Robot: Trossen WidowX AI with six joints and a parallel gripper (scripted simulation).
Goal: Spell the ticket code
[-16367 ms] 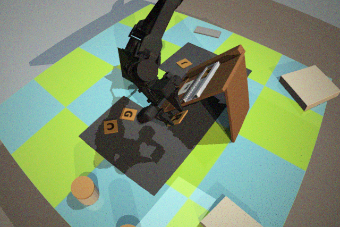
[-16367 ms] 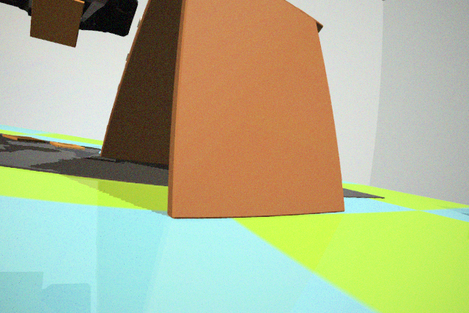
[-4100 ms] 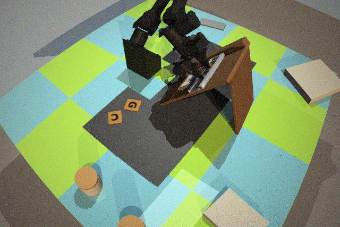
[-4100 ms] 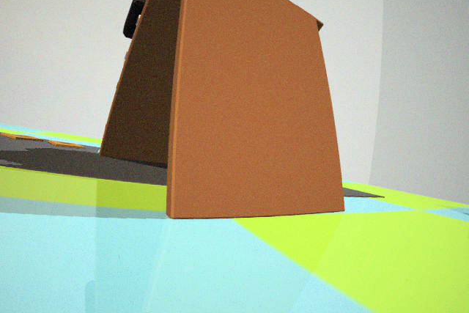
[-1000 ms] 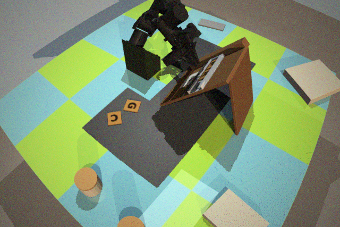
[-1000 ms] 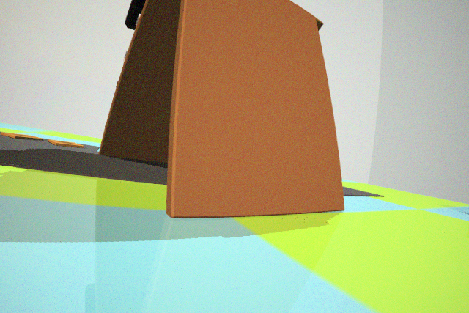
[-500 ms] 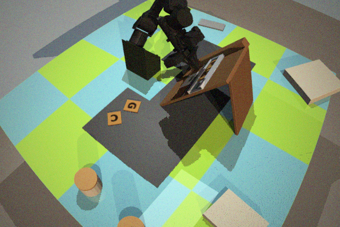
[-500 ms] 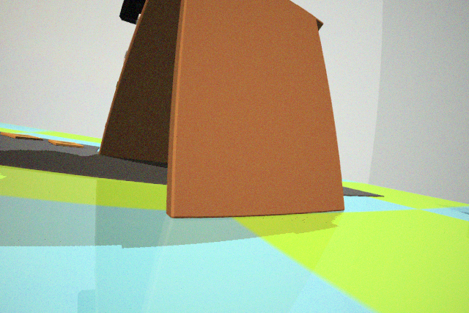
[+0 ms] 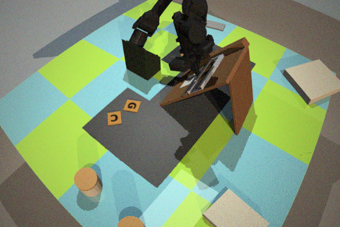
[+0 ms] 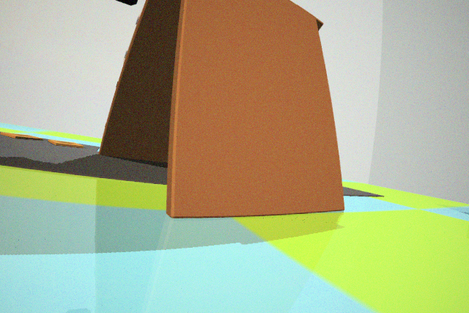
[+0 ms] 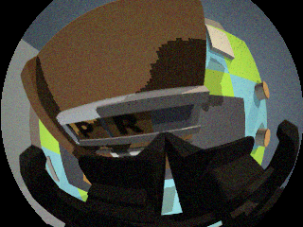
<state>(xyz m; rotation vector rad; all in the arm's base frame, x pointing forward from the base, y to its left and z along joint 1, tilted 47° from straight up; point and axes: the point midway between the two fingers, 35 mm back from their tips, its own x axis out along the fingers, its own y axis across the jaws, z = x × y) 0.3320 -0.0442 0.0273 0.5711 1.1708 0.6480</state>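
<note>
My gripper tip is 6 cm past the white ticket, 5 cm to the right of it and 10 cm above it. From my gripper tip the other things lie so: dark mat 13 cm behind, 3 cm to the left, 19 cm below; grey slab 31 cm behind, 56 cm to the left, 18 cm below.
</note>
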